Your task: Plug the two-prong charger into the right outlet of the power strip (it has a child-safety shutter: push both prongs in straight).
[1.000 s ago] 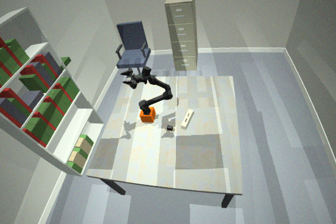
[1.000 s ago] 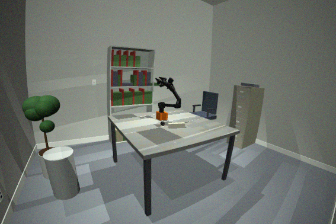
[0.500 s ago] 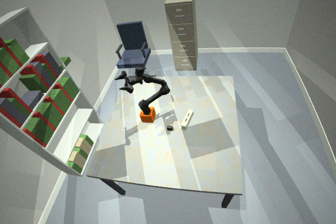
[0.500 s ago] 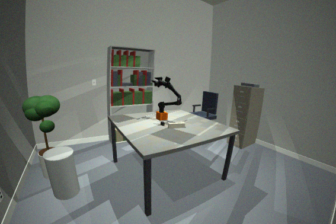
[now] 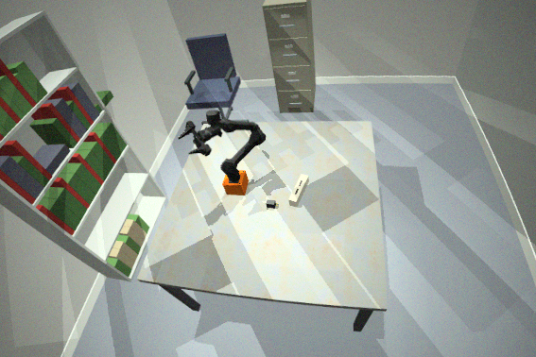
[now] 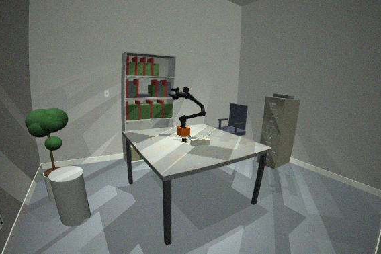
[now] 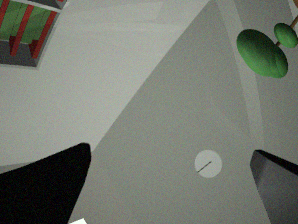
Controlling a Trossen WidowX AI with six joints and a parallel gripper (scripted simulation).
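The two-prong charger is 50 cm below my gripper tip, 36 cm ahead of it and 1 cm to the left of it.
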